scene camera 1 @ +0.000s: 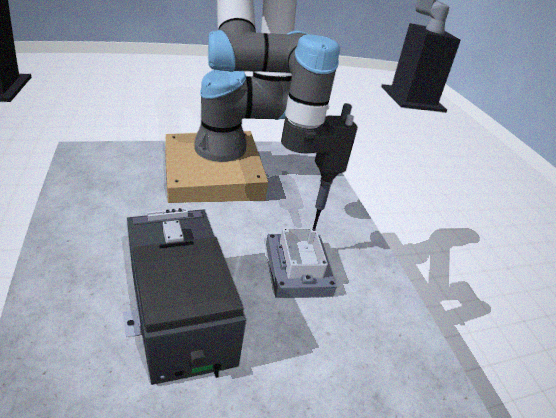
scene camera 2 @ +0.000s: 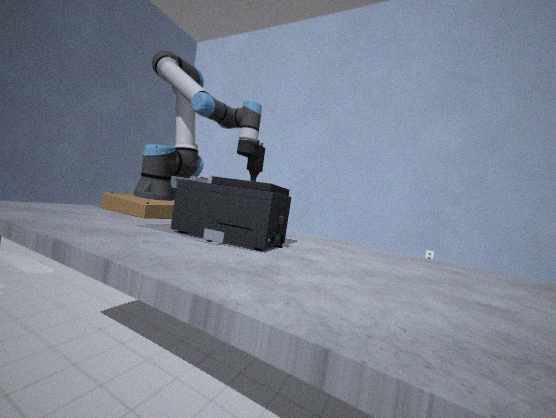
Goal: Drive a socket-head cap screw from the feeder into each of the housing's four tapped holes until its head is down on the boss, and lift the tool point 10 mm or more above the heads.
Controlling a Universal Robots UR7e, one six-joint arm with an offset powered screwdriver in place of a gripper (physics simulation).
Note:
In view: a dark cover (scene camera 1: 179,286).

